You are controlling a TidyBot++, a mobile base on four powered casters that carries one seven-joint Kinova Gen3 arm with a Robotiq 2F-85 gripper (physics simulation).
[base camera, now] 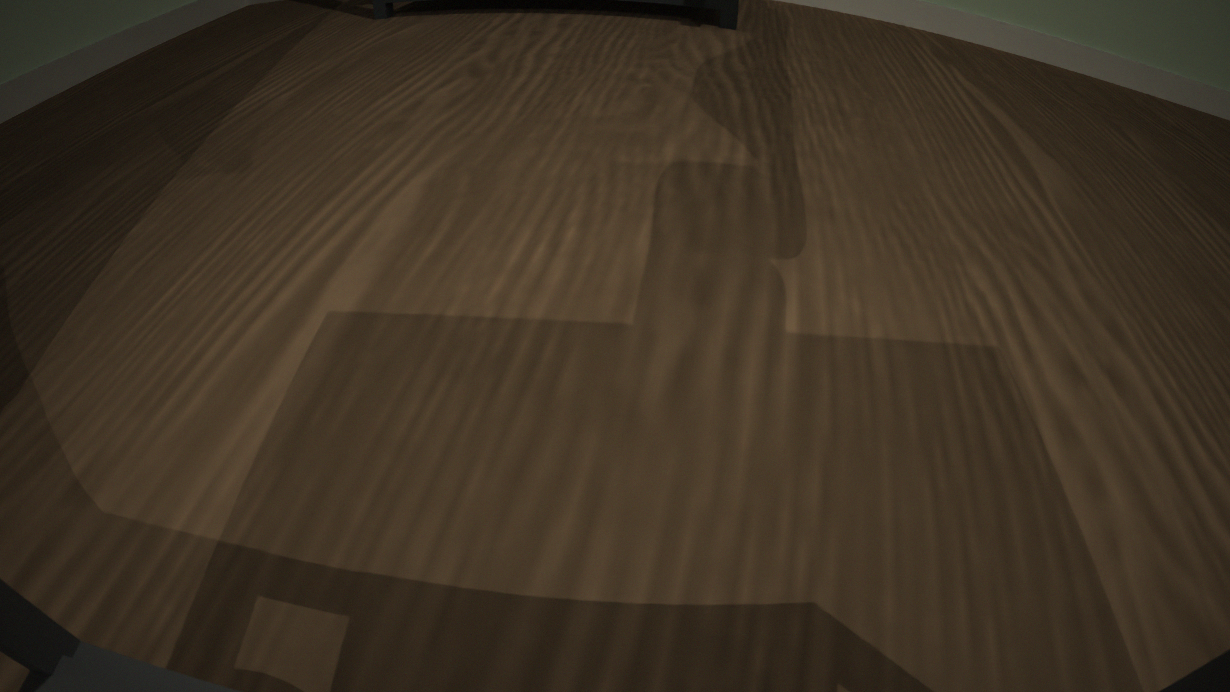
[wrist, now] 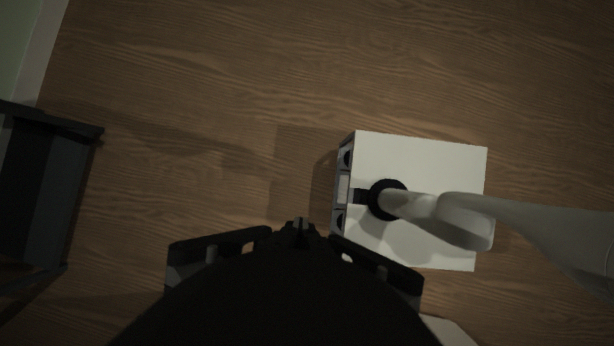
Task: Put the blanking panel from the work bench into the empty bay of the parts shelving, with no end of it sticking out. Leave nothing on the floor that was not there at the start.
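Pixels of known places: gripper, fingertip midpoint: [wrist: 299,226]; arm's base at its link origin: [wrist: 389,200].
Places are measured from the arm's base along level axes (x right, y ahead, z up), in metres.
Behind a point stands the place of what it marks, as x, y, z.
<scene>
Neither view shows the blanking panel, the work bench top or the shelving's empty bay. In the wrist view my gripper [wrist: 299,226] @(0.007, 0.329, 0.435) is shut with nothing between its fingers. It points down at the wooden floor [wrist: 223,75] @(0.602, 0.880, -0.396) [base camera: 574,428] @(-0.030, 0.407, -0.396), high above it. Its dark body fills the bottom of that view. The base camera view shows only floor with my own shadow across it.
My white base [wrist: 418,161] @(0.158, -0.106, -0.014) with the grey arm [wrist: 467,217] @(0.016, 0.028, 0.321) rising from it stands to the right below the gripper. A dark piece of furniture [wrist: 82,157] @(0.011, 1.602, -0.330) shows at the wrist view's left edge. A dark furniture base [base camera: 564,8] and a pale wall [base camera: 1096,29] @(1.384, 1.896, -0.248) line the base view's top.
</scene>
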